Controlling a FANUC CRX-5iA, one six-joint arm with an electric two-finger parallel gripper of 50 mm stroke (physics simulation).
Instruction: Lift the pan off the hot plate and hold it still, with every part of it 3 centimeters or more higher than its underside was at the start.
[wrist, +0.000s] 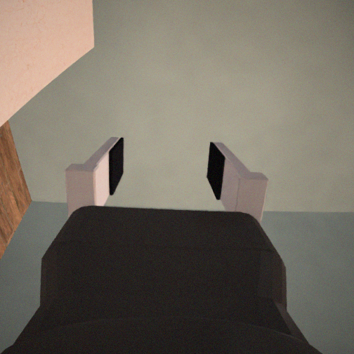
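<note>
My gripper (165, 157) is open, its two pale fingers with black pads standing wide apart and nothing between them. Behind the fingers, past the gap, a plain grey-green surface shows. The pan and the hot plate do not show in the wrist view, so where the gripper is relative to them cannot be told.
A pale pink speckled table top (40, 45) shows at the upper left, with its edge and corner left of the fingers. A brown wood-grained surface (11, 190) shows below it at the left edge. A blue-grey surface (315, 270) lies along the bottom.
</note>
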